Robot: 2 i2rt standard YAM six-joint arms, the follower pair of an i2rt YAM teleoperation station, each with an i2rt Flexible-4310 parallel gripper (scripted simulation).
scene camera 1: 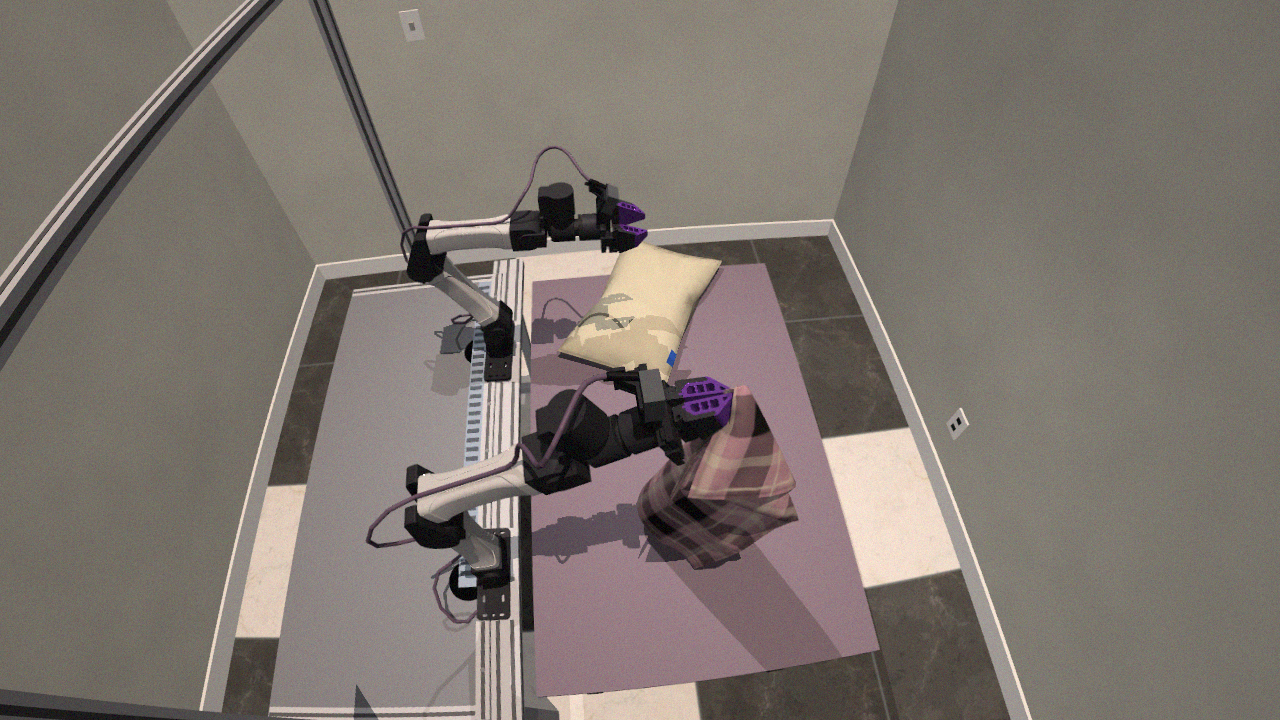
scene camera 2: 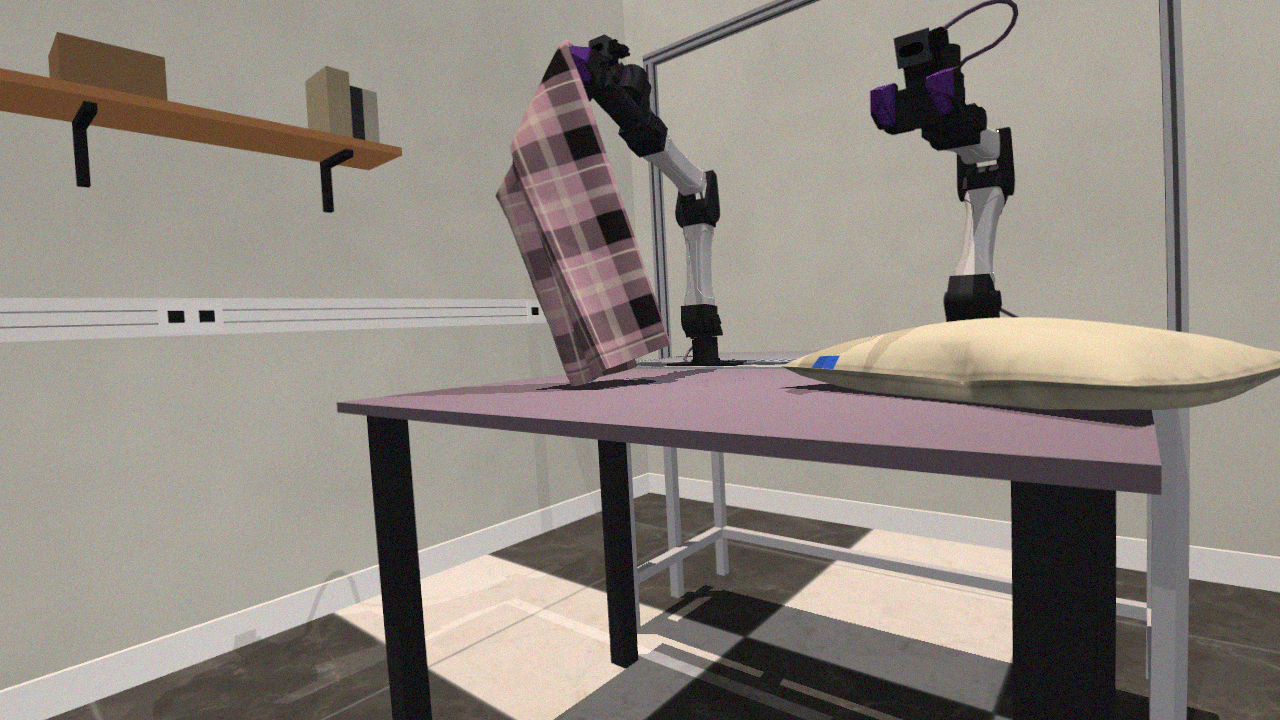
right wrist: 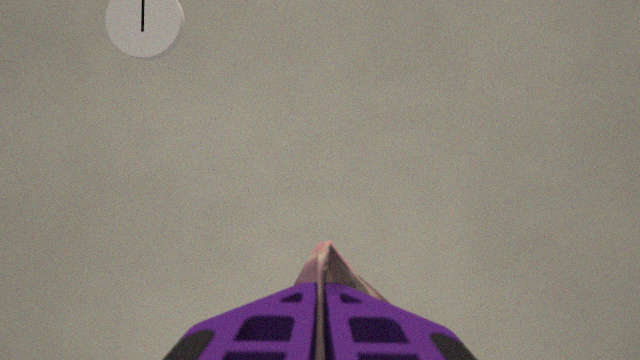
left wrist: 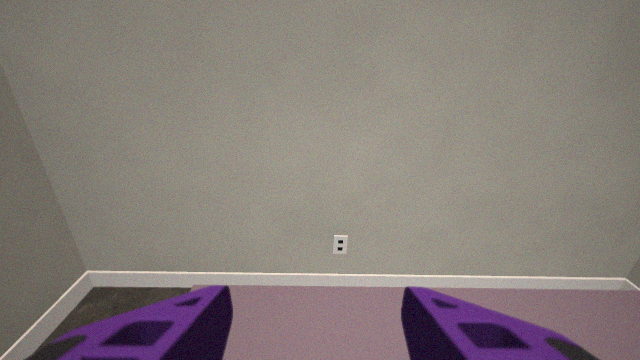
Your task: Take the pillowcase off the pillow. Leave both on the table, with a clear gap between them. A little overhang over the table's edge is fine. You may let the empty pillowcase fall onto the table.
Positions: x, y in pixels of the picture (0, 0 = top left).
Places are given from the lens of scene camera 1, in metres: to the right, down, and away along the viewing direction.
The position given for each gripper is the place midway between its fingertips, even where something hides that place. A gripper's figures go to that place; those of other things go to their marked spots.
left gripper [scene camera 1: 646, 224]: 0.01, -0.29, 1.18
right gripper [scene camera 1: 735, 393]: 0.11, 0.04, 0.67
cream pillow [scene camera 1: 651, 295]: 0.03, -0.17, 1.48
